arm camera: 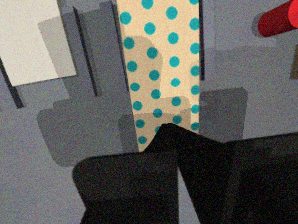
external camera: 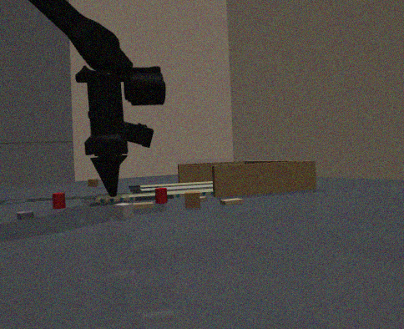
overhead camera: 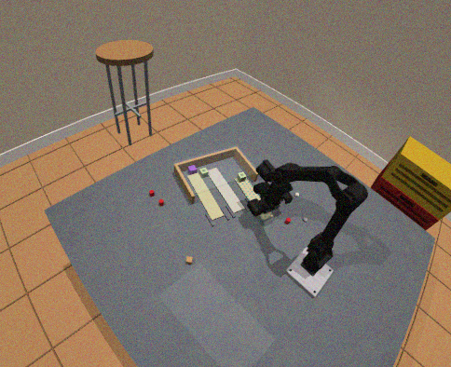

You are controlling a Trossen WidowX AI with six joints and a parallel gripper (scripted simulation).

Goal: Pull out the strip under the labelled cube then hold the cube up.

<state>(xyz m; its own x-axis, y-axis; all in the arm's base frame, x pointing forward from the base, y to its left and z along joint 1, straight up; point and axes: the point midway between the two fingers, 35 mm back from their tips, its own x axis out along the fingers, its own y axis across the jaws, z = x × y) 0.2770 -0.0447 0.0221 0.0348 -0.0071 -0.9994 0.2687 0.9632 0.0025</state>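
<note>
The dotted strip is 9 cm ahead of my gripper tip and 3 cm to the right of it.
</note>
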